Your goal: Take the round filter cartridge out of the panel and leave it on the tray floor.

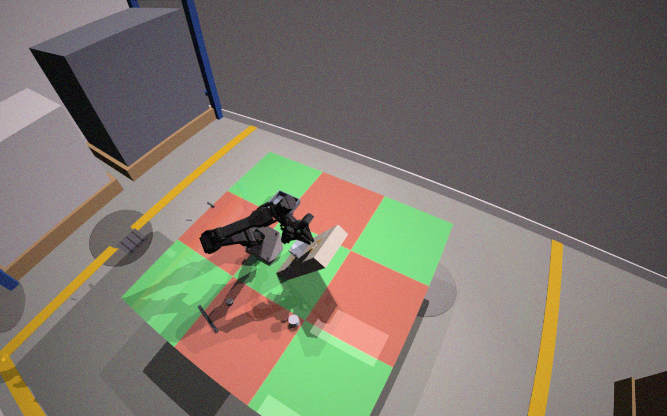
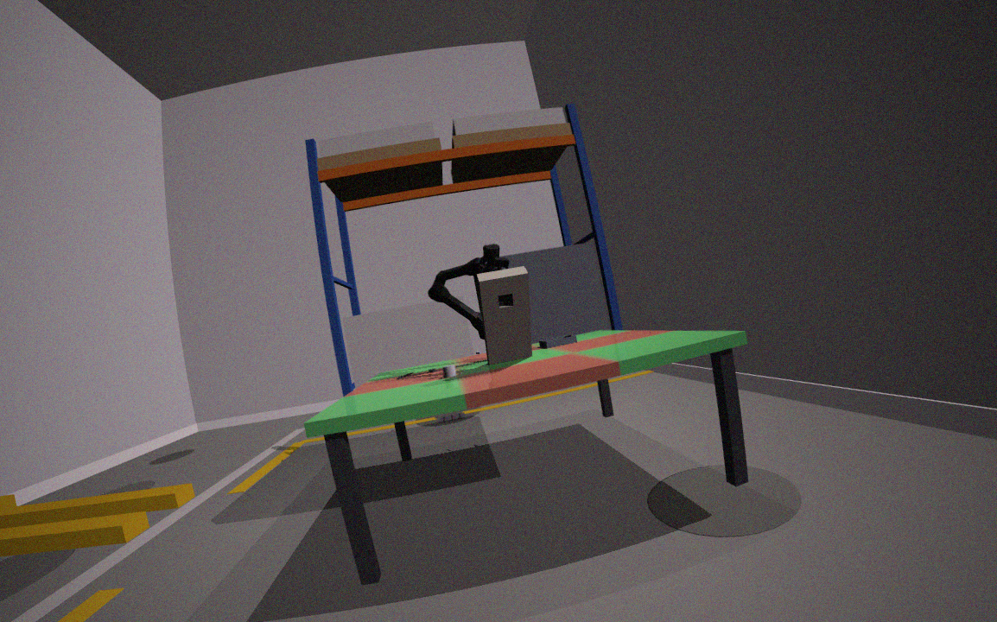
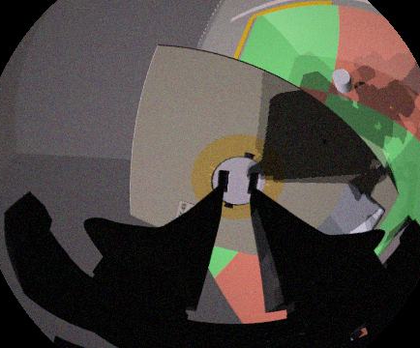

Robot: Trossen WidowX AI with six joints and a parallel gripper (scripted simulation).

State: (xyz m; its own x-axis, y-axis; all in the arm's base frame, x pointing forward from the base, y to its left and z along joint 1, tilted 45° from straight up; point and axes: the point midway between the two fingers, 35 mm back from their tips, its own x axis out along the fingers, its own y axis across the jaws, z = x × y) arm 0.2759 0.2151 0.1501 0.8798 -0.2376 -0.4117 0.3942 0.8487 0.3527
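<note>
My gripper tip is 3 cm short of the round filter cartridge and 2 cm above it. The rest, counted from my gripper tip: grey tray (44 cm behind, 22 cm to the left, 27 cm below); then beige service panel (2 cm behind, 10 cm below).
</note>
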